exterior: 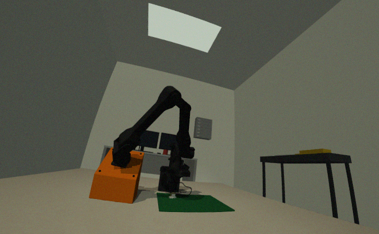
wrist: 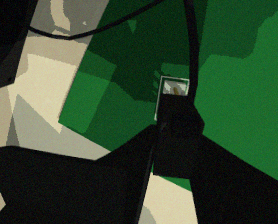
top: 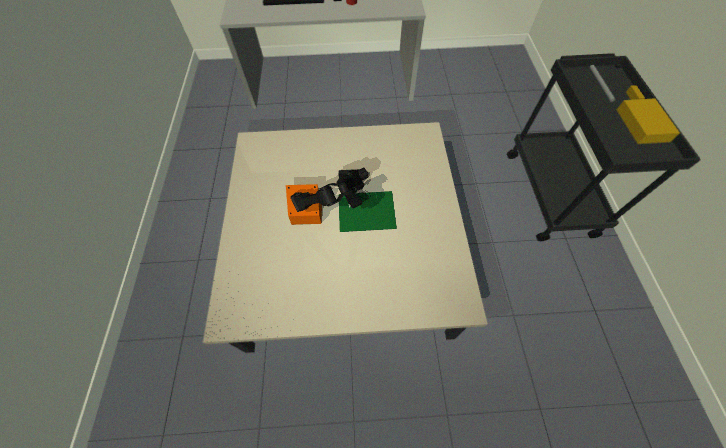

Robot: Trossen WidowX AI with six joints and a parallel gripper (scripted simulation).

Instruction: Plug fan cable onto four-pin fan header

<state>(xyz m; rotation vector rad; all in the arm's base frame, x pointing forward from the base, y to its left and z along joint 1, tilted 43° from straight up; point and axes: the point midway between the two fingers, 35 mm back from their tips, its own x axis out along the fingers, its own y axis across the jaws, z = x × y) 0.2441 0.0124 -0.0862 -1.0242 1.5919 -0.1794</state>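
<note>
Now: gripper tip 90 mm short of the green board, 60 mm above it and 30 mm to the left of it. The rest, counted from my gripper tip: black fan (140 mm to the left, 20 mm above, 10 mm behind); dark fan plug (10 mm above).
</note>
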